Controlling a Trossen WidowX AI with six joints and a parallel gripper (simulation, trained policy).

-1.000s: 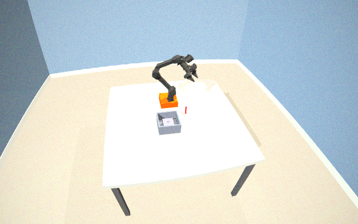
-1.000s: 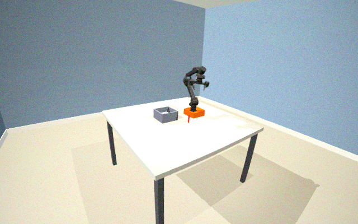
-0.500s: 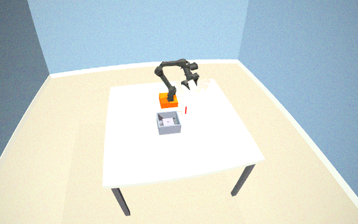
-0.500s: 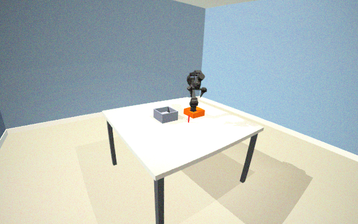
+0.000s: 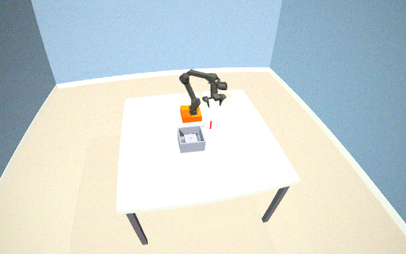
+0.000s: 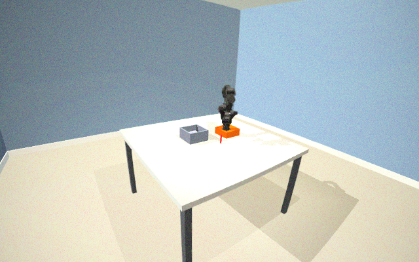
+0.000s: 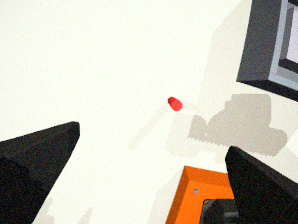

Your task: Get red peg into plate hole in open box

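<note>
The red peg lies 10 mm ahead of my gripper tip, 30 mm to the right of it and 170 mm below it. From my gripper tip the other things lie so: grey box (130 mm ahead, 240 mm to the right, 180 mm below); then pale plate (130 mm ahead, 240 mm to the right, 160 mm below).
</note>
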